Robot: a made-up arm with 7 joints.
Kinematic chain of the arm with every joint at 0, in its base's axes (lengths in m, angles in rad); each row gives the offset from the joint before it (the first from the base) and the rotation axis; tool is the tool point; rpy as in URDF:
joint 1: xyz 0 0 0.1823 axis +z
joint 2: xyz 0 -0.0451 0.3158 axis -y
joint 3: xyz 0 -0.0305 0.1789 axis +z
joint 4: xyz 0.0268 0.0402 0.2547 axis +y
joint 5: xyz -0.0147 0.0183 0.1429 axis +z
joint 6: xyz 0 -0.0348 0.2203 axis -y
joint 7: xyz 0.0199 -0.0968 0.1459 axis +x
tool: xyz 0 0 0 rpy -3.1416 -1.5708 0
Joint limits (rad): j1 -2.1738..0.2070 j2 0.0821..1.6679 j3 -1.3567..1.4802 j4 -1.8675..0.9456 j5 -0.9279..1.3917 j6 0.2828..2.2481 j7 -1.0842..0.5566
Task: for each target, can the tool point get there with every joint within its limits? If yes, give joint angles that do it. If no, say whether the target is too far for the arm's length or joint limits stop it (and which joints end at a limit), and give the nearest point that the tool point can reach.
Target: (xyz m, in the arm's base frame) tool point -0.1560 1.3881 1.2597
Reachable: no: too far | nearest point -0.0952 0.8474 0.9630 | short by 0.620 m
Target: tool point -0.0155 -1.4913 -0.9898
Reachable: no: too far | nearest point -0.3096 -0.4940 0.0956 | short by 1.503 m
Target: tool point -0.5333 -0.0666 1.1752
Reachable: yes | joints -0.6752 0.3079 1.1752 -0.4696 -0.6428 1.0075 -0.0915
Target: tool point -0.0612 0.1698 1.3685
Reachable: yes | joints -1.5041 0.3310 1.0277 0.4153 0.1251 1.2284 -0.0627
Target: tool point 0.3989 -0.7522 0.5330
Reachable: no: joint limits stop it (at a limit: joint 1, joint 2, joint 3, joint 4, joint 6) | nearest point 0.1112 -0.5066 0.7165 | short by 0.420 m
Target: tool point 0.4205 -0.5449 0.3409
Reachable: no: joint limits stop it (at a limit: joint 1, joint 2, joint 4, joint 5) | nearest point -0.0219 -0.4555 0.3616 | short by 0.452 m
